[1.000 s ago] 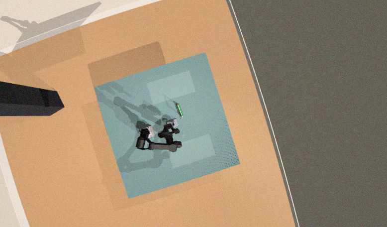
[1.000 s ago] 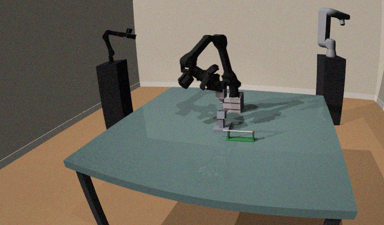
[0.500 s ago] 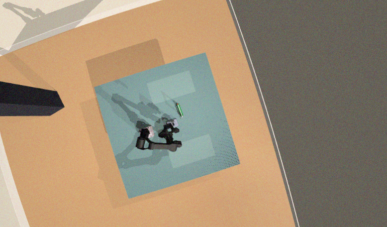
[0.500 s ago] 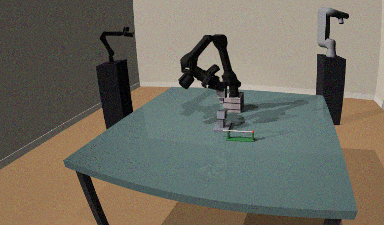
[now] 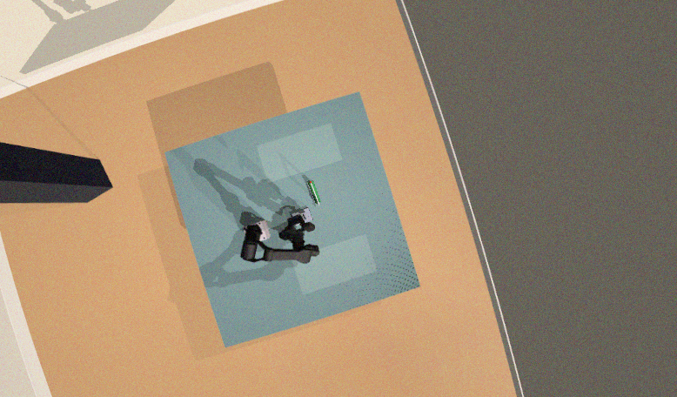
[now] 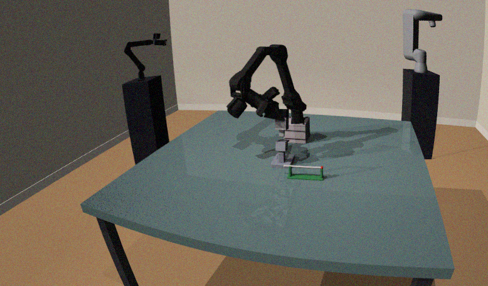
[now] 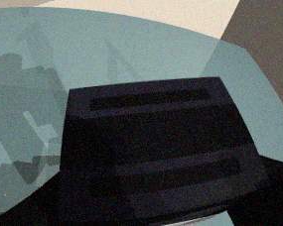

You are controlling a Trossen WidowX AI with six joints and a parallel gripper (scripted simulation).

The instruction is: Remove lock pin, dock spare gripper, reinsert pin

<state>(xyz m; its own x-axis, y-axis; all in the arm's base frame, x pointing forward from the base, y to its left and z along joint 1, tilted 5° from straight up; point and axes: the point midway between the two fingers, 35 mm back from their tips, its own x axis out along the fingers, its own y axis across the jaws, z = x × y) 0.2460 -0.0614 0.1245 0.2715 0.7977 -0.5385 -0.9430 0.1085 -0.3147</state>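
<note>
Right now my gripper tip is 160 mm above the green cradle, 150 mm short of it and 80 mm to the right of it. Also, from my gripper tip: socket 130 mm below, 10 mm to the right, 10 mm ahead; then spare gripper 20 mm to the right, 10 mm below.
</note>
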